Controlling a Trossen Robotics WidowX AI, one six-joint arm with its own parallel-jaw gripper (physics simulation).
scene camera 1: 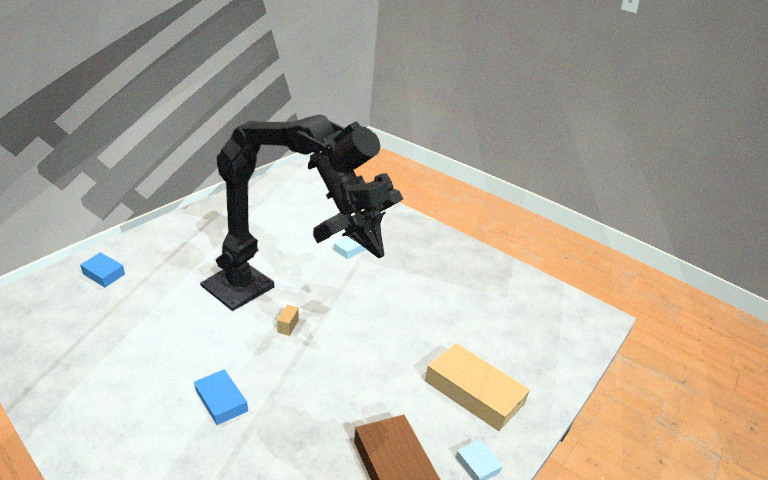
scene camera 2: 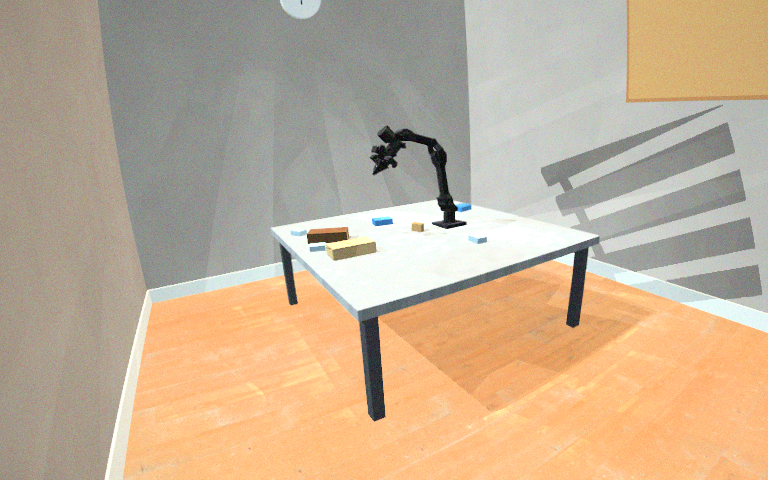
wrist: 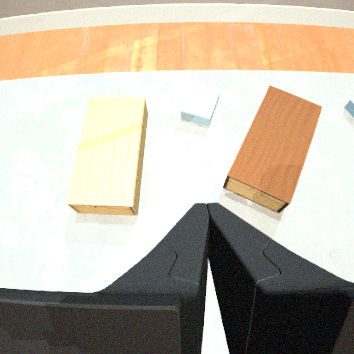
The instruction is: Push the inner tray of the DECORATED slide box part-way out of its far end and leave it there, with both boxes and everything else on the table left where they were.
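Places are measured from the arm's base along level axes (x ahead, y left, z up), in millimetres.
Pixels of known places: gripper, fingertip midpoint: (scene camera 1: 381, 257) (scene camera 2: 372, 174) (wrist: 205, 214); arm's base, origin of the base link: (scene camera 1: 239, 280) (scene camera 2: 449, 222).
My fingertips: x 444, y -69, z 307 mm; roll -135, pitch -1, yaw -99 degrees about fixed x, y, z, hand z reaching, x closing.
For each thing: its top centre in the pictures, then the offset to it from my fingertips.
- pale wooden slide box, middle of its top: (wrist: 107, 144) (scene camera 1: 479, 377) (scene camera 2: 350, 242) 208 mm ahead, 93 mm left, 272 mm down
- reddish-brown slide box, middle of its top: (wrist: 279, 137) (scene camera 1: 400, 461) (scene camera 2: 327, 230) 175 mm ahead, 179 mm right, 272 mm down
- pale box, middle of its top: (wrist: 108, 146) 208 mm ahead, 93 mm left, 278 mm down
- brown box, middle of its top: (wrist: 277, 139) 175 mm ahead, 179 mm right, 278 mm down
- small tan block, middle of its top: (scene camera 1: 288, 313) (scene camera 2: 417, 223) 246 mm back, 27 mm left, 283 mm down
A pale wooden slide box (scene camera 1: 475, 379) (scene camera 2: 351, 251) (wrist: 109, 160) and a reddish-brown slide box (scene camera 1: 393, 447) (scene camera 2: 328, 233) (wrist: 280, 145) lie flat and apart on the table. A slanting band crosses the pale box's top in the wrist view; I cannot tell whether it is decoration or light. The brown box's top shows wood grain. The tray end of the pale box (wrist: 105, 210) and the tray end of the brown box (wrist: 255, 194) show at the near openings, not sticking out. My gripper (scene camera 1: 381, 255) (scene camera 2: 374, 172) (wrist: 205, 214) is shut and empty, high above the table, on the arm-base side of both boxes.
Light blue blocks (scene camera 1: 479, 459) (scene camera 1: 348, 247) (scene camera 2: 298, 232) (wrist: 201, 107) lie about; one is between the boxes. Two blue blocks (scene camera 1: 220, 396) (scene camera 1: 102, 268) and a small tan block (scene camera 1: 287, 319) (scene camera 2: 417, 226) sit nearer the arm base. The table edge (scene camera 2: 317, 277) lies beyond the boxes.
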